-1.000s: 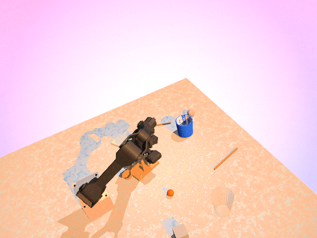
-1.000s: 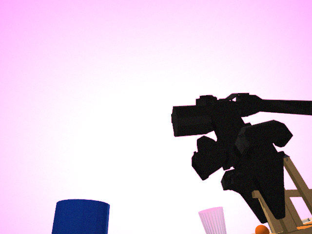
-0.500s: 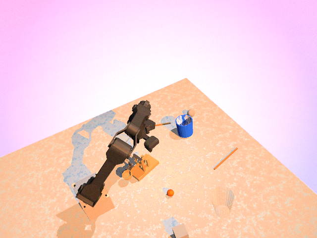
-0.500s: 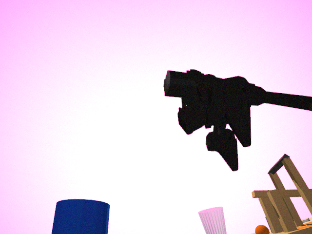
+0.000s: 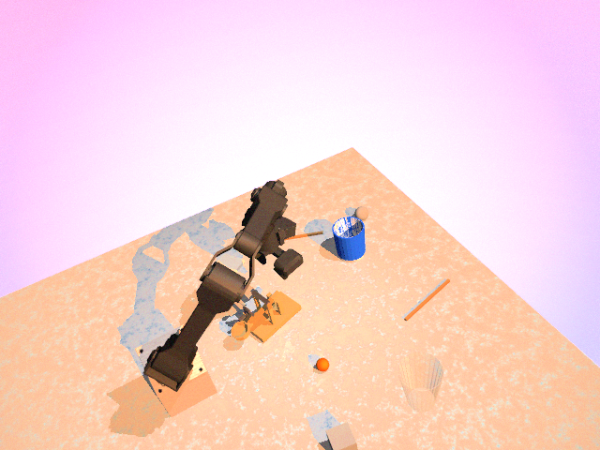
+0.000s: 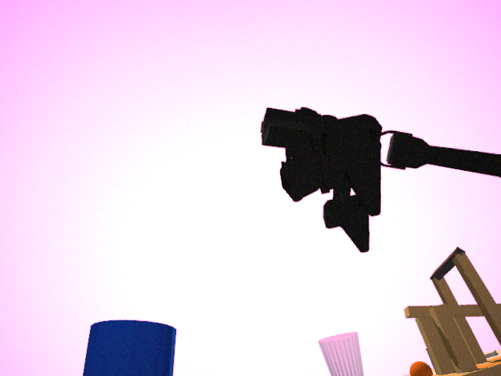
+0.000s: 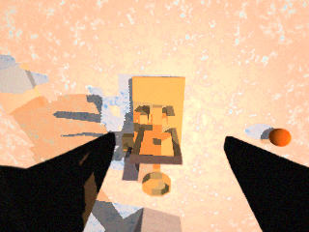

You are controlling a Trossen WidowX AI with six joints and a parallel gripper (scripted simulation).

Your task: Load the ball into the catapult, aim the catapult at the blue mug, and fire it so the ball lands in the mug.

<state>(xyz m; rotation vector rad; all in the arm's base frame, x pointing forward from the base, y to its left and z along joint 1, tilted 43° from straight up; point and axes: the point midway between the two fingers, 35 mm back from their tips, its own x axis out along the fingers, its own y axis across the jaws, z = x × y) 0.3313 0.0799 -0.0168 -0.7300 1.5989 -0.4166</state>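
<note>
Now: the orange ball 20 mm behind my gripper tip, 210 mm to the right of it and 140 mm below it. Also, from my gripper tip: blue mug (260 mm ahead, 70 mm to the left, 130 mm below); then small box (90 mm behind, 400 mm to the right, 140 mm below); then wooden catapult (80 mm behind, 110 mm below).
</note>
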